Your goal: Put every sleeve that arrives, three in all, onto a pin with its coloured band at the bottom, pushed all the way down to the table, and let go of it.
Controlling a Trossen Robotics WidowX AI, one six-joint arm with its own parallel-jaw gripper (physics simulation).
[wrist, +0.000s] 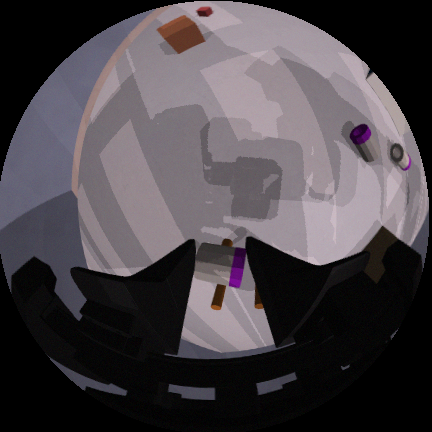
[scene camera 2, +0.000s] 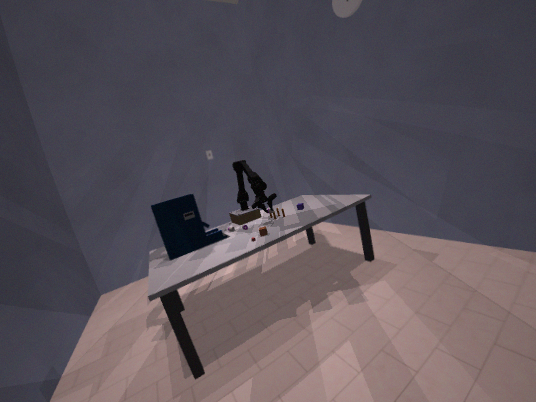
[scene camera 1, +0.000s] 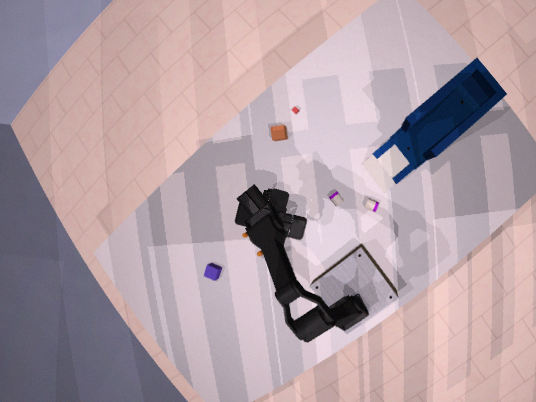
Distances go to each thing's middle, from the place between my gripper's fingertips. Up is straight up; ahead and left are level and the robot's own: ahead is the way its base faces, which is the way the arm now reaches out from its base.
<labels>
The orange cube (wrist: pixel 181 34) lies 210 mm ahead of my hand, 140 mm to the right of it and 50 mm below it.
</labels>
